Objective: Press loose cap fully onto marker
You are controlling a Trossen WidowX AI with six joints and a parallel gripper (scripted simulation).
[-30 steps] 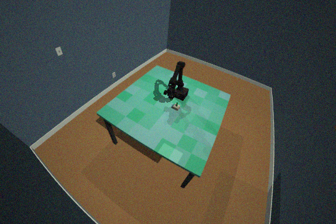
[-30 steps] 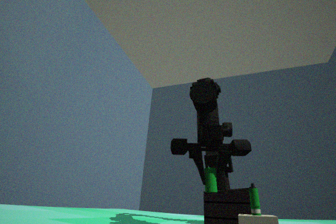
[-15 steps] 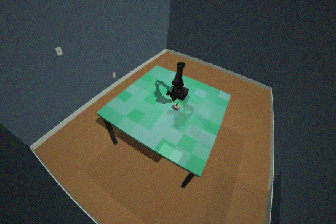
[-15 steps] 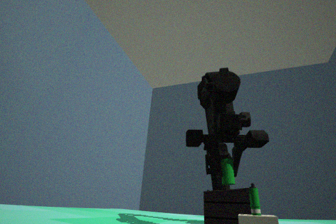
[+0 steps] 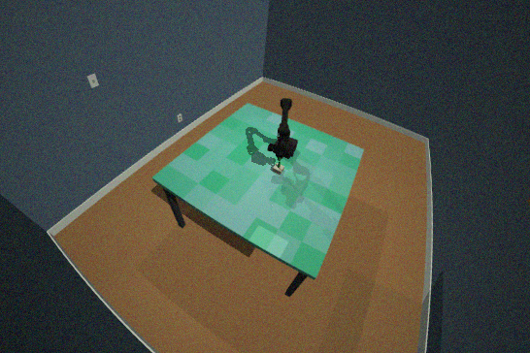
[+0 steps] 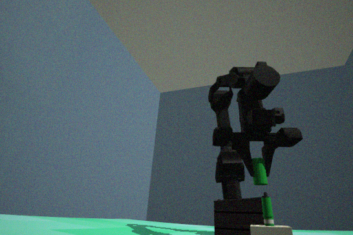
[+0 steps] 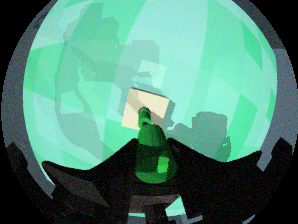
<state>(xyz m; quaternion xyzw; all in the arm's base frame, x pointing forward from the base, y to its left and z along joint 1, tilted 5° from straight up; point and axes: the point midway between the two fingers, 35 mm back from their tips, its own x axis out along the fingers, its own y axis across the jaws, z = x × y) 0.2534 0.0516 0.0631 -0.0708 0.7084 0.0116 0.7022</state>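
My gripper tip is now 10 mm to the right of the green marker and 60 mm above it. From my gripper tip the other things lie so: green cap 10 mm above; then pale holder block 10 mm to the left, 110 mm below.
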